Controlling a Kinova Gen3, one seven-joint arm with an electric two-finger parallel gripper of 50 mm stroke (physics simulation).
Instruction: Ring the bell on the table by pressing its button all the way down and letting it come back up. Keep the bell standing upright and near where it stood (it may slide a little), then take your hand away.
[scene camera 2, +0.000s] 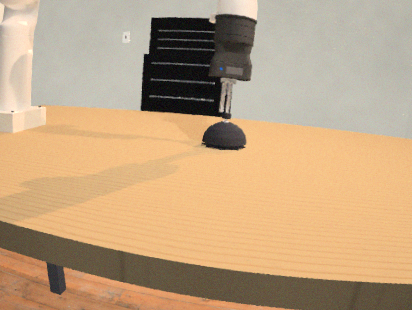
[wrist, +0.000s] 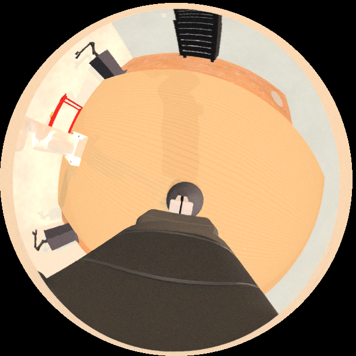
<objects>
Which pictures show the gripper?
Scene camera 2 and the wrist view: all of them.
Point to the gripper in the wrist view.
181, 201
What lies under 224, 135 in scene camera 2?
A dark domed bell.
</objects>
